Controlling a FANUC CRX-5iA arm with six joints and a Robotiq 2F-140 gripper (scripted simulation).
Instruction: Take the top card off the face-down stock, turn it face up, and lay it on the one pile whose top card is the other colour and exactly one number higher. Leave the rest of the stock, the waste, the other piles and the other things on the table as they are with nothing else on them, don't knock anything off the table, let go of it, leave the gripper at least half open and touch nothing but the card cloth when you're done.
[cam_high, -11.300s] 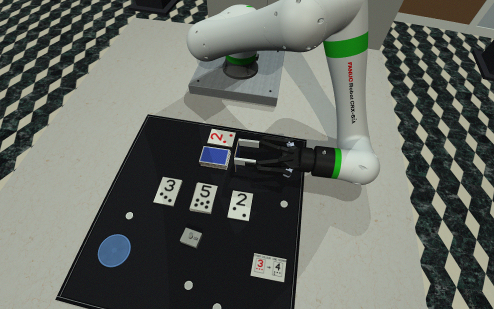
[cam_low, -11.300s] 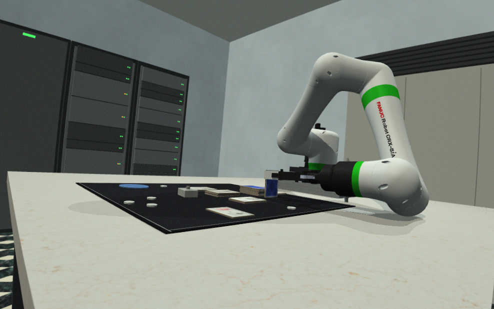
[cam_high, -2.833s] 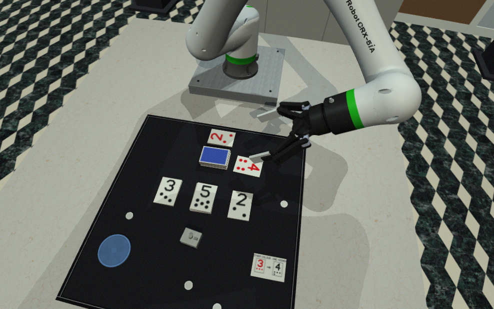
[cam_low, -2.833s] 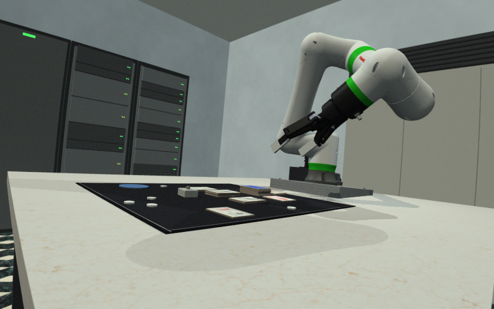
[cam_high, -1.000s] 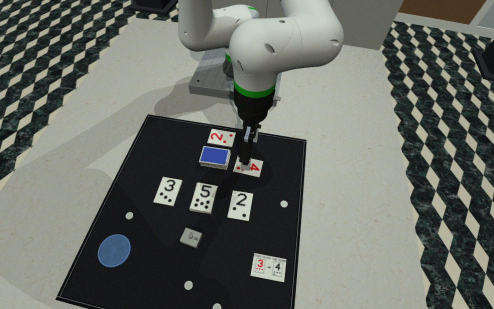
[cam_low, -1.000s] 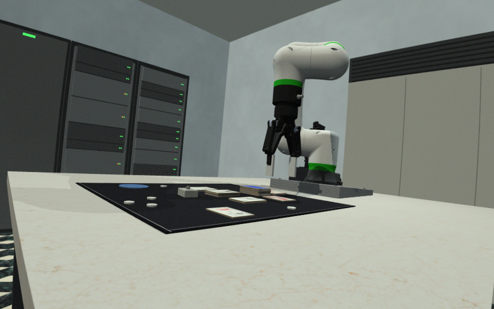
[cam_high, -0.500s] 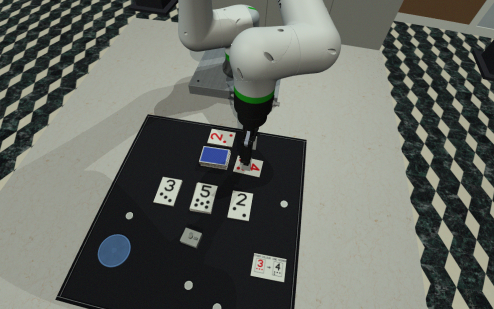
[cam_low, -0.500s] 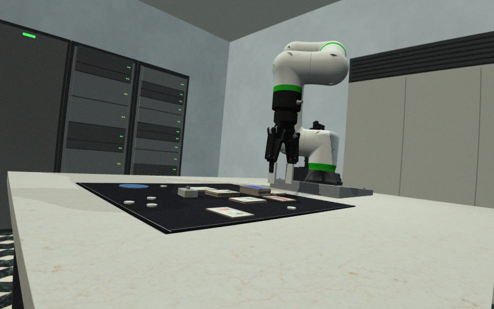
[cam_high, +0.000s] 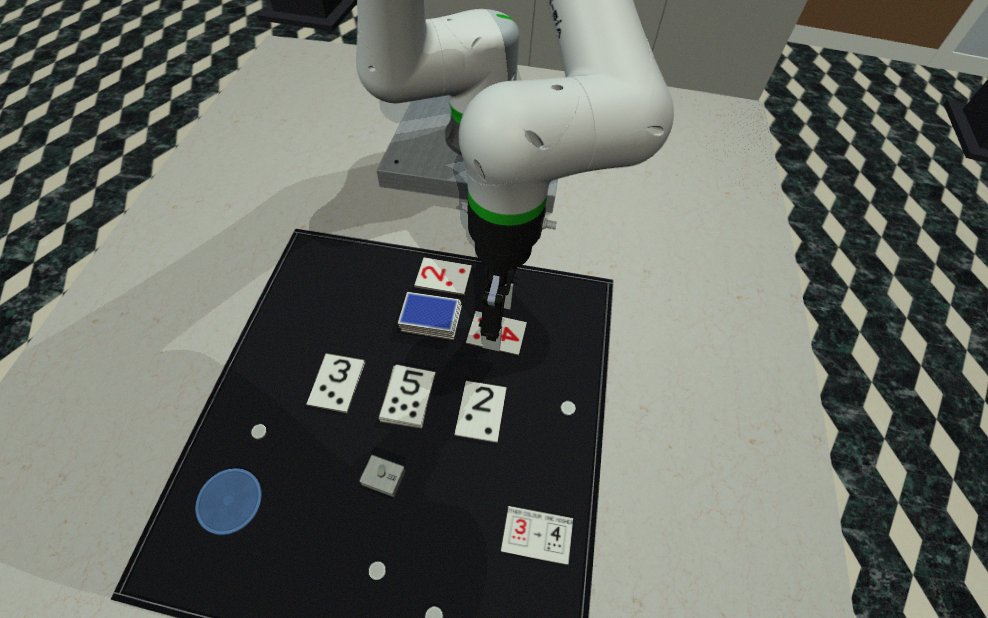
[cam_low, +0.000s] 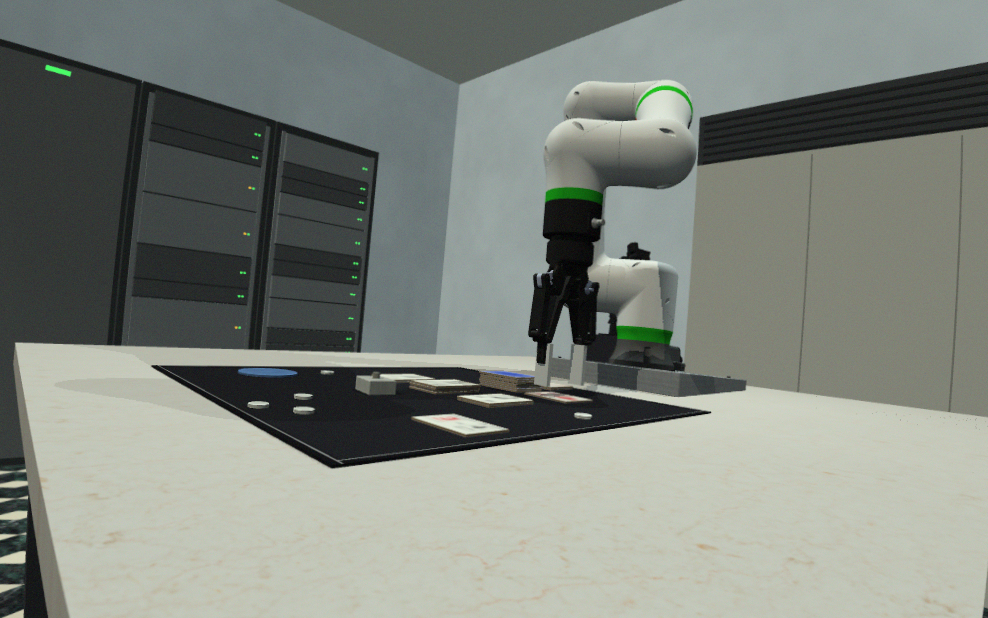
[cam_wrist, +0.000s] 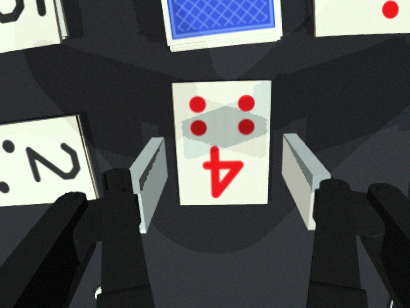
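Right now my hand is 18 cm short of the black card cloth, 10 cm to the left of it and 6 cm above it. From my hand the other things lie so: rule card 29 cm ahead, 13 cm to the left, 5 cm below; then grey box 27 cm ahead, 9 cm to the right, 3 cm below.
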